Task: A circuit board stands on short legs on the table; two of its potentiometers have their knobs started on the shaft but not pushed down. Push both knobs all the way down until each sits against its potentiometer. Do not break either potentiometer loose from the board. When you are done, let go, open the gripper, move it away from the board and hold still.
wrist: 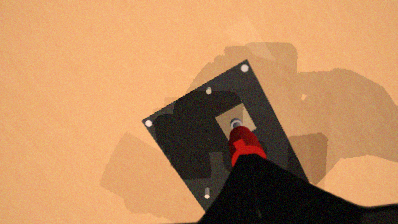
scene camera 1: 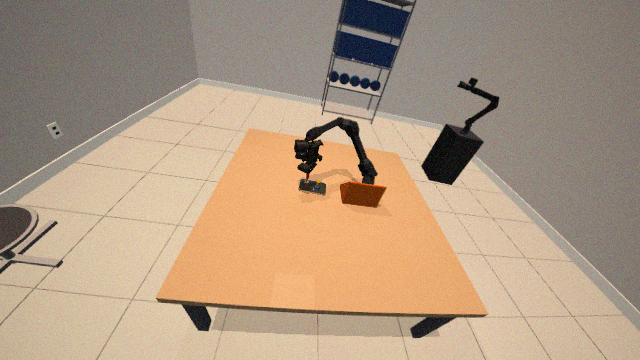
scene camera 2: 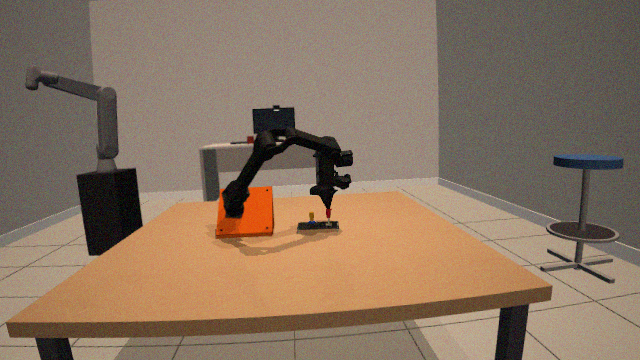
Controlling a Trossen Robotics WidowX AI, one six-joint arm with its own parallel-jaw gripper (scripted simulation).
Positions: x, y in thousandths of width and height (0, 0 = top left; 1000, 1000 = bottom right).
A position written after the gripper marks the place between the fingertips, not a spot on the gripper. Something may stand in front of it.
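The gripper (scene camera 2: 513, 582), which appears in the wrist view (wrist: 622, 725) as well, shares the scene with a red knob (wrist: 609, 632).
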